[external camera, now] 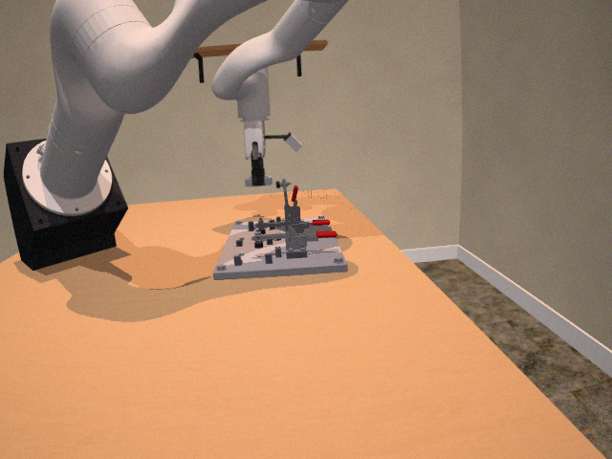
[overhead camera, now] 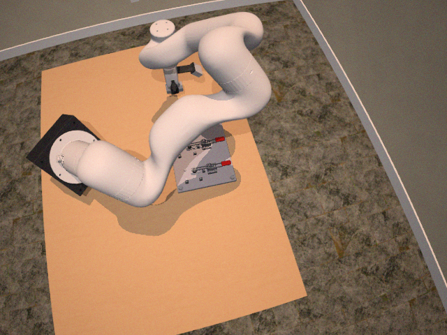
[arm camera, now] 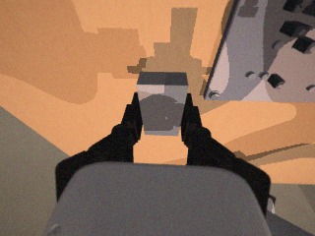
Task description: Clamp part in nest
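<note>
Right now the grey block is 10 mm below my hand. From my hand the other things lie so: grey fixture plate: 260 mm to the right, 110 mm below.
</note>
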